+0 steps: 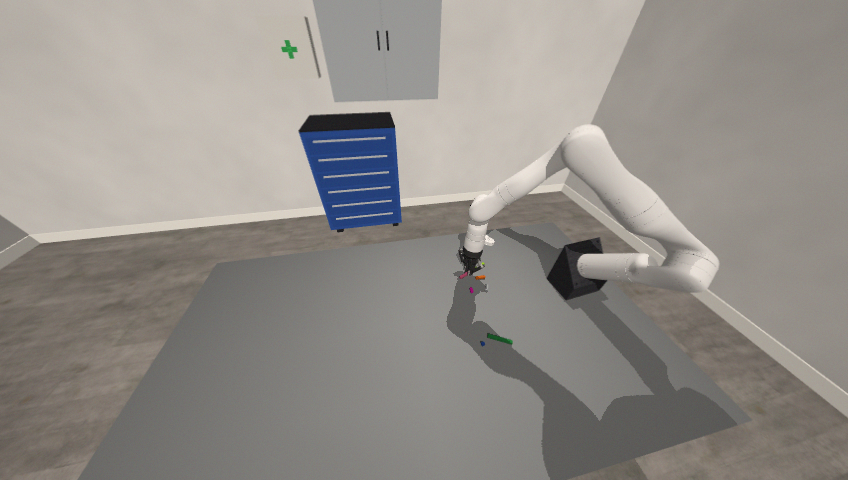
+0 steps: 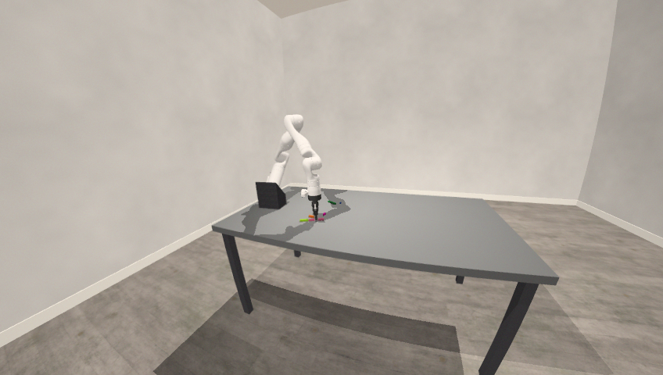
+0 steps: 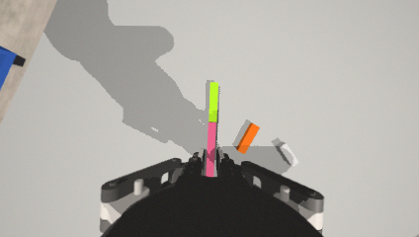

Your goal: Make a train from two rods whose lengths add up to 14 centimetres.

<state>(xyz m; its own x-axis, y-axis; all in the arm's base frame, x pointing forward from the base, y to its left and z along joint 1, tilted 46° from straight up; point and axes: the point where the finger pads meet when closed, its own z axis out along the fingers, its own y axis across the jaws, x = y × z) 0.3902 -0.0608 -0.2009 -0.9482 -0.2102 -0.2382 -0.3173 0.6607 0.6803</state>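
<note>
Right now my hand is 2 cm above the pink rod. The rest, counted from my hand: orange rod: 4 cm to the left, 4 cm behind, 2 cm below; lime rod: 7 cm behind, 2 cm to the right, 2 cm below; magenta rod: 9 cm to the left, 3 cm ahead, 2 cm below.
</note>
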